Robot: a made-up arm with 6 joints. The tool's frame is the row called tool. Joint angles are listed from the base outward. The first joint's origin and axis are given. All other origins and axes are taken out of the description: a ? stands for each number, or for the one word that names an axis. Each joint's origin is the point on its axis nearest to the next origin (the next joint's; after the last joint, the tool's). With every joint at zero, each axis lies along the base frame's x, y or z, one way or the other. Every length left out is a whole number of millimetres.
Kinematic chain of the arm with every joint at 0, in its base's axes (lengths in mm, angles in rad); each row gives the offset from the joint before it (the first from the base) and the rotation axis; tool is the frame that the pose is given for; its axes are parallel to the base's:
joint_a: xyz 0 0 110 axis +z
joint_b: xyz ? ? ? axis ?
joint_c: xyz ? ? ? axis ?
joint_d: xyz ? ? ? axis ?
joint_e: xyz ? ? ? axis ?
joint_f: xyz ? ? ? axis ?
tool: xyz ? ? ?
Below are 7 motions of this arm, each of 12 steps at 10 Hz.
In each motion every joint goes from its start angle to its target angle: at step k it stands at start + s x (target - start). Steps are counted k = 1, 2, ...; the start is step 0. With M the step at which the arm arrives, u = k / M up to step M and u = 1 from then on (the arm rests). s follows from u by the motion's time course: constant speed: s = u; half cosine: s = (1 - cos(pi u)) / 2; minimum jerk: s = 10 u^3 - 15 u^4 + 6 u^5.
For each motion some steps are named. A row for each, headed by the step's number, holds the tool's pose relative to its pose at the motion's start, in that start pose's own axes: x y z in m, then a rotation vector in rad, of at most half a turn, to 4 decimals.
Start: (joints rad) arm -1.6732 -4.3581 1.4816 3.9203 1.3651 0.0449
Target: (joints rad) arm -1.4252 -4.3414 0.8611 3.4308 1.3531 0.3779
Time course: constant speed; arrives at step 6
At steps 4, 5, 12:
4: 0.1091 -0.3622 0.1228 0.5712 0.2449 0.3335
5: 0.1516 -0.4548 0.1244 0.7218 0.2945 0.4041
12: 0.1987 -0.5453 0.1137 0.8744 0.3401 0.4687

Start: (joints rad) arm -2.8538 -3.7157 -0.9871 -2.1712 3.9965 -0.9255
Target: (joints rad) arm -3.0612 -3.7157 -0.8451 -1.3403 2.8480 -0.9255
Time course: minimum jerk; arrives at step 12
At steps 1, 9, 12:
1: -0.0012 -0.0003 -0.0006 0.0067 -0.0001 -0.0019
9: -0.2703 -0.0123 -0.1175 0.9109 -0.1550 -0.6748
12: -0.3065 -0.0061 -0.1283 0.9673 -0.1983 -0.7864

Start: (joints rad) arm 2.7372 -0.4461 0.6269 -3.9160 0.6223 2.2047
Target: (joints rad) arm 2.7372 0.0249 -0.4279 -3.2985 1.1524 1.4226
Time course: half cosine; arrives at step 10
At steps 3, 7, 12:
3: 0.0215 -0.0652 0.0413 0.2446 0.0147 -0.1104
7: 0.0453 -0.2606 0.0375 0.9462 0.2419 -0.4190
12: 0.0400 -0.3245 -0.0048 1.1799 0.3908 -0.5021

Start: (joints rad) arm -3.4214 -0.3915 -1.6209 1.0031 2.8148 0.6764
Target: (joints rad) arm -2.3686 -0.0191 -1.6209 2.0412 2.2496 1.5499
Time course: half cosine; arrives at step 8
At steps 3, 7, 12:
3: 0.0336 -0.2952 0.0135 -0.4907 -0.0720 0.1746
7: 0.2605 -0.7794 0.2628 -1.6594 -0.0271 0.3151
12: 0.2772 -0.7989 0.2855 -1.7272 -0.0150 0.3030

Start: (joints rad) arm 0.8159 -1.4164 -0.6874 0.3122 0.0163 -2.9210
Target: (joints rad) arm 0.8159 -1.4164 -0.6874 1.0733 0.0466 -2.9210
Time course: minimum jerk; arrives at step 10
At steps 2, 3, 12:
2: -0.0002 0.0000 0.0000 0.0004 -0.0019 0.0441
3: -0.0005 -0.0002 0.0000 0.0012 -0.0053 0.1241
12: -0.0025 -0.0028 -0.0001 0.0170 -0.0334 0.7608

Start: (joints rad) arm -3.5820 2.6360 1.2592 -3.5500 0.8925 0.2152
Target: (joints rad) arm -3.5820 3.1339 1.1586 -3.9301 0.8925 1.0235
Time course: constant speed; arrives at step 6
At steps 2, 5, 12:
2: -0.1767 -0.0380 -0.0605 0.0878 -0.1580 0.2362
5: -0.4213 -0.1087 -0.2001 0.1588 -0.4323 0.6039
12: -0.4952 -0.1354 -0.2589 0.1648 -0.5324 0.7279

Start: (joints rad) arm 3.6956 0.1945 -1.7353 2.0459 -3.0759 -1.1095
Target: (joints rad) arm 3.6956 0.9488 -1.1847 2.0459 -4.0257 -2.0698
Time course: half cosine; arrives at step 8
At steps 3, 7, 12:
3: 0.2515 -0.0343 0.1922 0.3413 -0.4898 -0.2584
7: 0.5288 -0.1175 0.8630 1.3687 -1.1034 -0.2120
12: 0.5300 -0.1224 0.9098 1.4284 -1.1153 -0.1781

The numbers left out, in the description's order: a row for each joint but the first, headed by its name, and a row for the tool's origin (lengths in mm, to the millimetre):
joint_b: xyz 0 52 0, axis +y
joint_c: xyz 0 0 584, axis +y
joint_d: xyz 0 0 884, axis +z
joint_e: xyz 0 0 0, axis +y
joint_f: xyz 0 0 103, axis +z
tool: xyz 0 0 0

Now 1 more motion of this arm.
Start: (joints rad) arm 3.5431 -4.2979 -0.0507 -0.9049 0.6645 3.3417
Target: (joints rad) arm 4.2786 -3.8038 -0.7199 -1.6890 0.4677 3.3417
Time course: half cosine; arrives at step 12
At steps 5, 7, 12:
5: 0.1180 -0.2943 -0.2120 -0.0946 0.3551 -0.3488
7: 0.1357 -0.4867 -0.3958 -0.1687 0.6199 -0.5649
12: 0.0662 -0.7179 -0.6848 -0.2928 1.0155 -0.8296

